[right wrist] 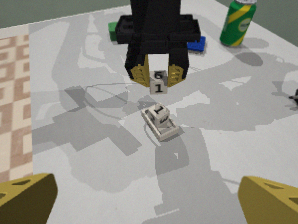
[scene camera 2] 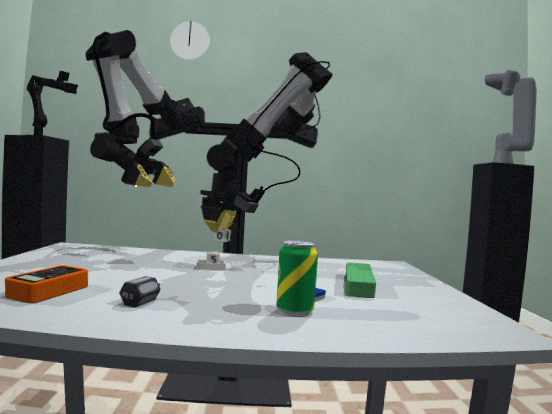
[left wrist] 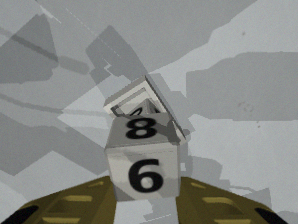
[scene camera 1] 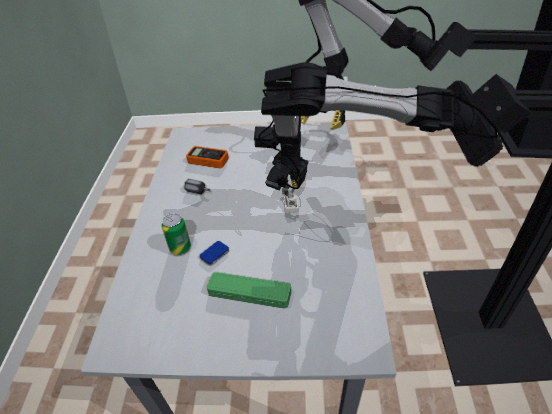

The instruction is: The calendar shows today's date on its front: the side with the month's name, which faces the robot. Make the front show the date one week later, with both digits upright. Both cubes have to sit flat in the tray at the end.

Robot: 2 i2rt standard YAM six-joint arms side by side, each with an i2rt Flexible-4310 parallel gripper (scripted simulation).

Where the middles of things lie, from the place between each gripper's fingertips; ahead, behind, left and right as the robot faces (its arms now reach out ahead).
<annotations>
Now: left hand (scene camera 2: 217,231) 90 mm above the pale calendar tray (left wrist: 121,103) and 20 mm to the left of it. Also, from my left hand: dark grey object (scene camera 2: 134,293): 330 mm ahead, 80 mm below, 70 mm to the right.
I see my right gripper (scene camera 2: 162,185) 80 mm short of the pale calendar tray, 170 mm to the right of it and 200 mm above it. Also, from my right hand: dark grey object (410 mm ahead, 110 mm to the left, 190 mm below).
</annotations>
